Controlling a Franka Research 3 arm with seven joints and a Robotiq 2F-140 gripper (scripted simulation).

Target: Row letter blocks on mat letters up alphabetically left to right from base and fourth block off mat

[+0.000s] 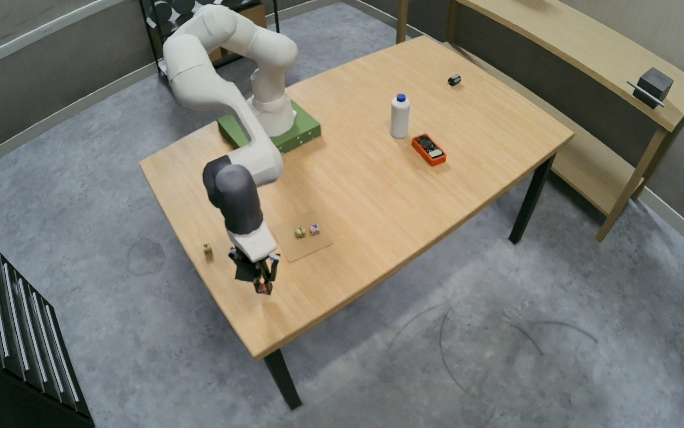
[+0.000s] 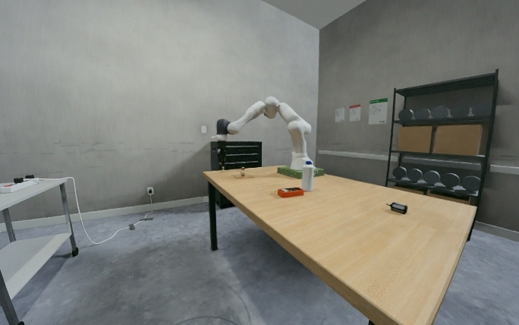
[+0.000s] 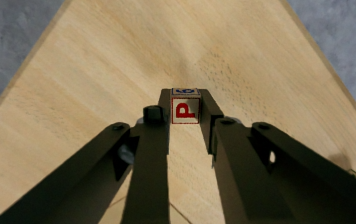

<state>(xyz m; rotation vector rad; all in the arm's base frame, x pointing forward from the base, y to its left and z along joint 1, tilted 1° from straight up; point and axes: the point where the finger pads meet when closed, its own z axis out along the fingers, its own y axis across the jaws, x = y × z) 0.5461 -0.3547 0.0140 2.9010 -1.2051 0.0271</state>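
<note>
Now: hand 19 cm to the right of the block, 11 cm past it and 4 cm above it. Round my hand: white bottle 71 cm to the left, 28 cm behind, 2 cm above; then tan mat 19 cm to the left, 11 cm behind, 6 cm below; then orange meter 73 cm to the left, 14 cm behind, 4 cm below.
</note>
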